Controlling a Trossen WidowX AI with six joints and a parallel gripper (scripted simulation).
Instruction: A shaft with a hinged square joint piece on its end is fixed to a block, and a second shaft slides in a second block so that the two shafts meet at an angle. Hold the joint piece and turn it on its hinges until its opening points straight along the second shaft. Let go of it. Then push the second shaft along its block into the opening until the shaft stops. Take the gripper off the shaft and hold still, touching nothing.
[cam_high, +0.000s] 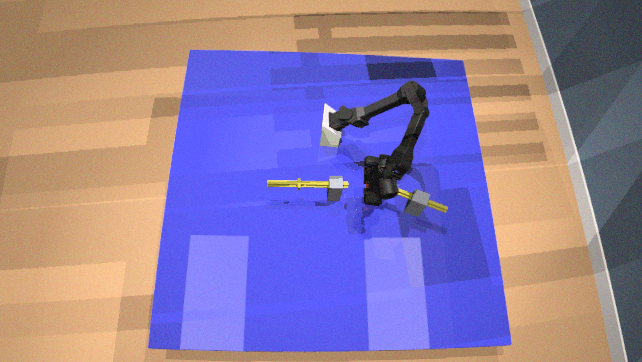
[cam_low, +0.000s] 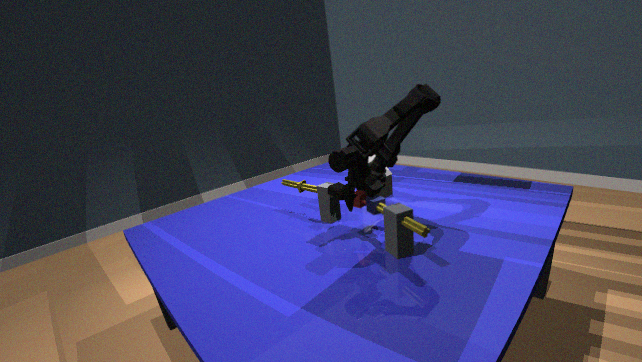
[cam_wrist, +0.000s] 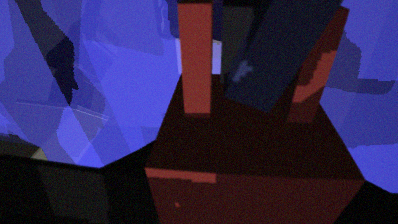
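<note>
Now: the red square joint piece 40 mm above my gripper tip and 30 mm to the left of it.
</note>
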